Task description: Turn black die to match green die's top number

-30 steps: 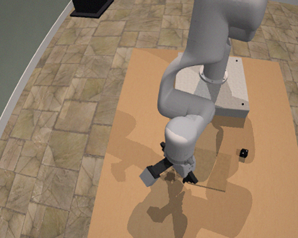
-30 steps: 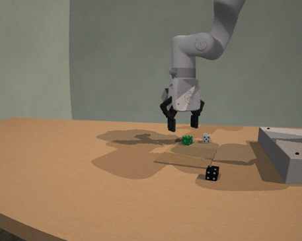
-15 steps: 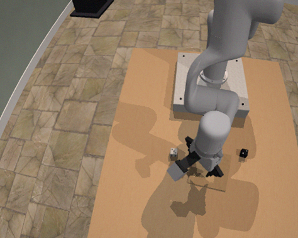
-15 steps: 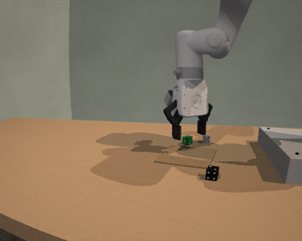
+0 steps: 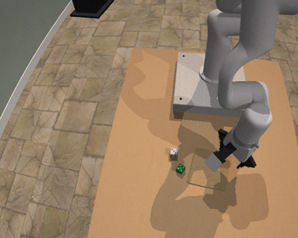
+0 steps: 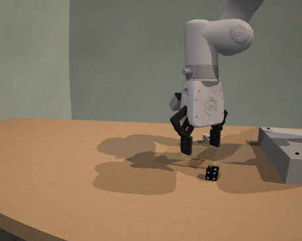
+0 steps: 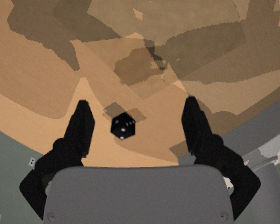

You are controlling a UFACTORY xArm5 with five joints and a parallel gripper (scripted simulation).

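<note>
The black die is 5 cm to the left of my hand, 4 cm below it and 4 cm behind it. From my hand the other things lie so: tan mat 6 cm to the right, 5 cm below, 5 cm ahead; green die 16 cm to the right, 8 cm ahead, 4 cm below; white die 20 cm to the right, 4 cm below, 3 cm ahead.
</note>
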